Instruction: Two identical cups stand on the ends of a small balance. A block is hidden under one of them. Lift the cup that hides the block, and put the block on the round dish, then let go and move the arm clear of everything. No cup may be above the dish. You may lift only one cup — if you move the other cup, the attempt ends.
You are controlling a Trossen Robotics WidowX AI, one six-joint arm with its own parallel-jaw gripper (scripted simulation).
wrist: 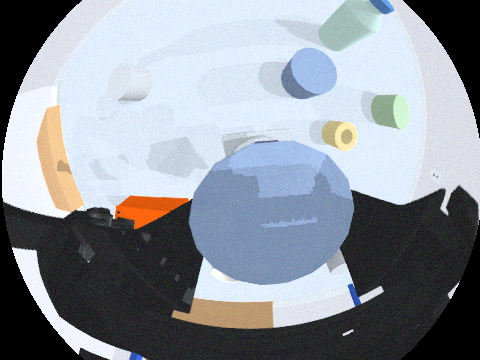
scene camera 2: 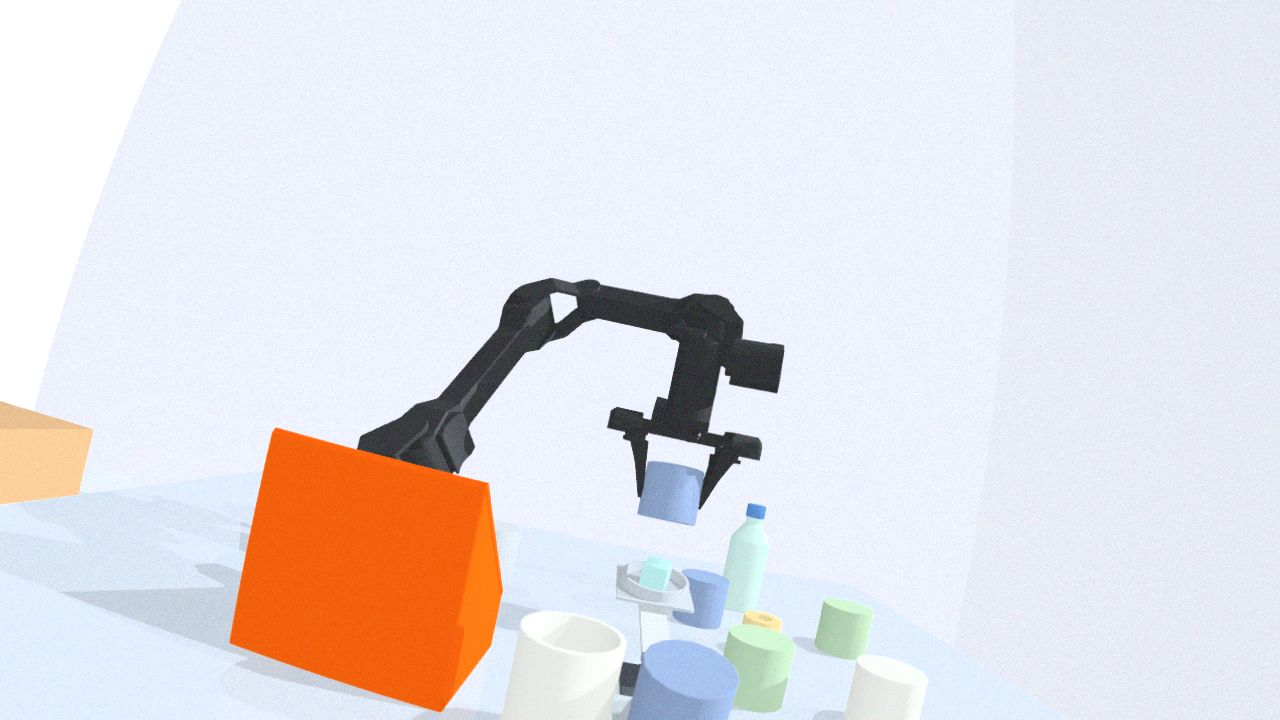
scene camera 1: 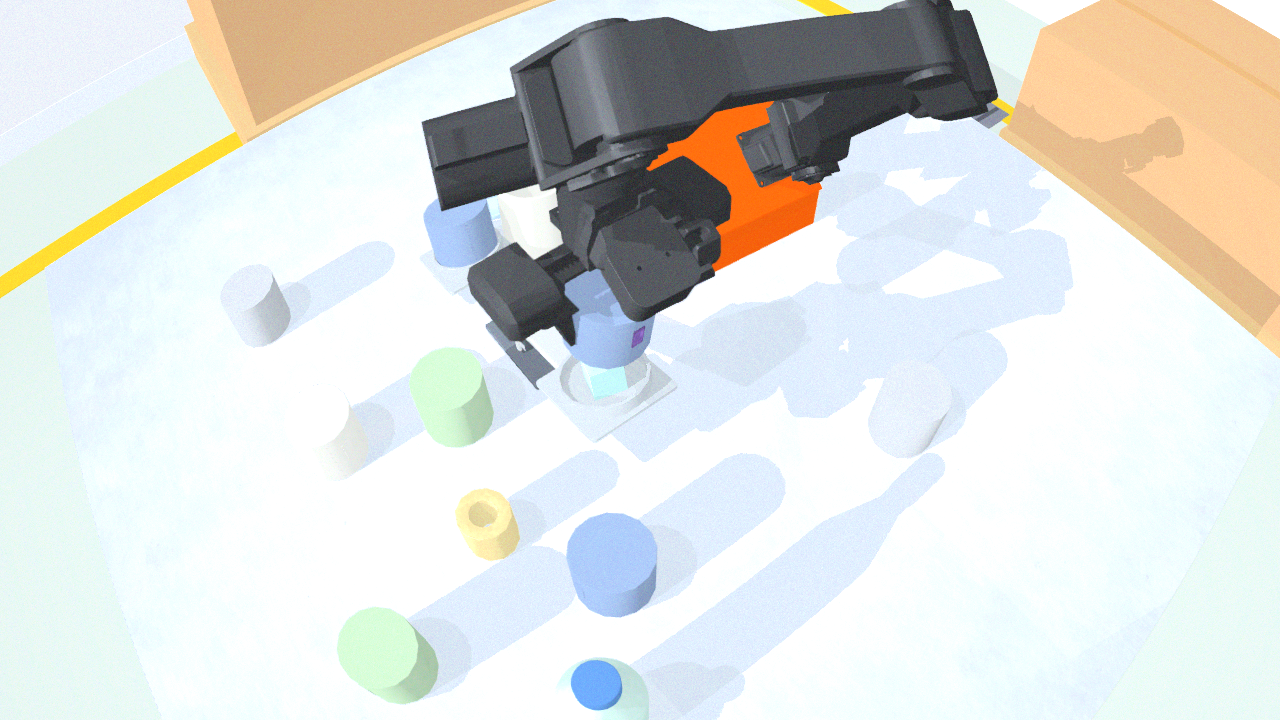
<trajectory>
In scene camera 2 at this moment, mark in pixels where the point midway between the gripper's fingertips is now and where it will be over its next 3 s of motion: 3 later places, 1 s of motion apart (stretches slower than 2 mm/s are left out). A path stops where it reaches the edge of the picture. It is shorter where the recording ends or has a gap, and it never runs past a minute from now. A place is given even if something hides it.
My gripper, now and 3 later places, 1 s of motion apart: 668, 503; 606, 537; 574, 572; 586, 543
</trajectory>
